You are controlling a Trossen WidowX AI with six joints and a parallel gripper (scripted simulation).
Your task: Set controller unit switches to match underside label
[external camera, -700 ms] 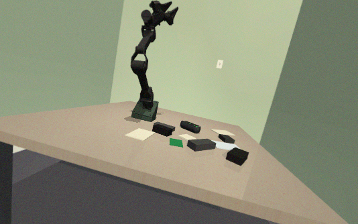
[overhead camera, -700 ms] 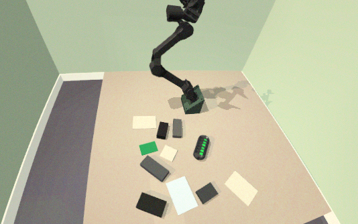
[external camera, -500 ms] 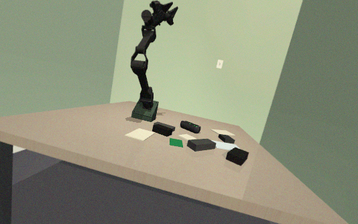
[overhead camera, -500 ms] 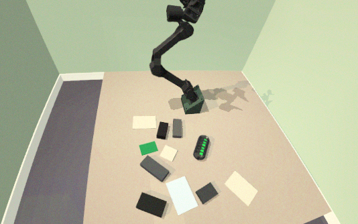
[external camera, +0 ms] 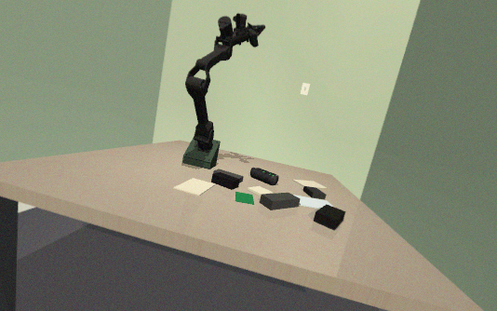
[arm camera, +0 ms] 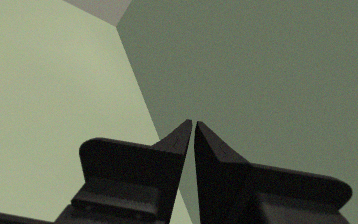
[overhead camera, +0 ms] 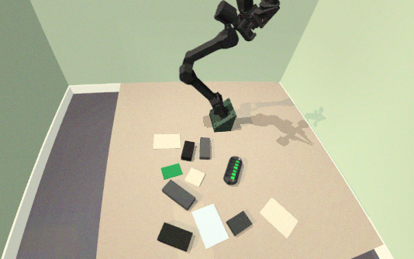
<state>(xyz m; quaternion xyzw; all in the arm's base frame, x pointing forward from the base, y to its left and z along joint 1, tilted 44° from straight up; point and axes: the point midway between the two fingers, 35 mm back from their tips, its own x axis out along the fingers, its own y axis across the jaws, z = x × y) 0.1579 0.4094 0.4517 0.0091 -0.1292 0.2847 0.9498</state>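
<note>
Now: gripper tip 1 cm past the grey module, 13 cm to the left of it and 71 cm above it. The rest, counted from my gripper tip: cream tile: 15 cm ahead, 21 cm to the right, 72 cm below; green card: 10 cm ahead, 32 cm to the right, 73 cm below; black block: 22 cm to the right, 71 cm below.
</note>
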